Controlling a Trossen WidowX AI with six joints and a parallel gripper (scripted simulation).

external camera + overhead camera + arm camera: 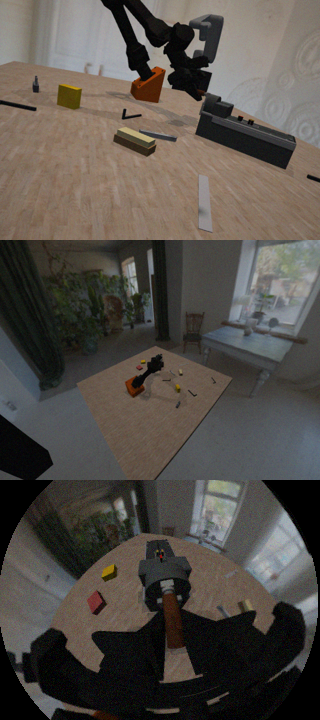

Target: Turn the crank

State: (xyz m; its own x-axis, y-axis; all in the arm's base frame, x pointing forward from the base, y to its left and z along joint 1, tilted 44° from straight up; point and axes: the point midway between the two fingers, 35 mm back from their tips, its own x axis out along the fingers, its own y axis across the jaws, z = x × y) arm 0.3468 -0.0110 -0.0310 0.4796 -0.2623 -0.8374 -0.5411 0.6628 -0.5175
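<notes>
Now: gripper tip 20 mm below the brown crank handle, 10 mm to the left of it and 10 mm past it. Round my gripper tip: red pointer: 110 mm ahead, 70 mm to the left, 10 mm below; then red block: 240 mm to the left, 80 mm below, 70 mm behind; then grey bar: 170 mm to the right, 90 mm below, 80 mm ahead.
</notes>
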